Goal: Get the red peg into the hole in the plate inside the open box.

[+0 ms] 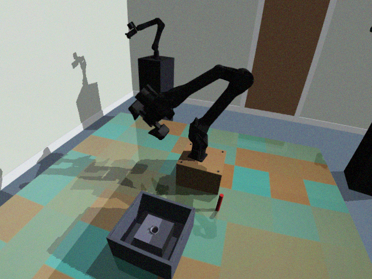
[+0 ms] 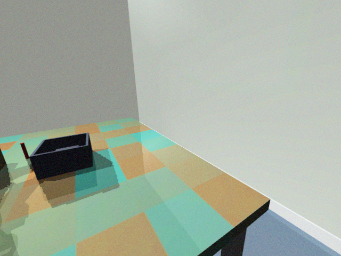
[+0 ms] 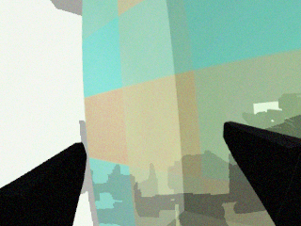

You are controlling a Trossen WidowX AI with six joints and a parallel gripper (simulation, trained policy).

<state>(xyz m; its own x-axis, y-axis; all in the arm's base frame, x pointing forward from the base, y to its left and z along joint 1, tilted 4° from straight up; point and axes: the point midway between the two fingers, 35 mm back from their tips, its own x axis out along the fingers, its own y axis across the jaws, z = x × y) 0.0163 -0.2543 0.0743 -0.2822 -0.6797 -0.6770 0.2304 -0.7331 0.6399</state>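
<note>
The red peg lies 430 mm to the left of my gripper tip, 130 mm below it and 130 mm ahead of it. From my gripper tip the other things lie so: dark box (340 mm ahead, 290 mm to the left, 140 mm below); grey plate (340 mm ahead, 290 mm to the left, 120 mm below).
</note>
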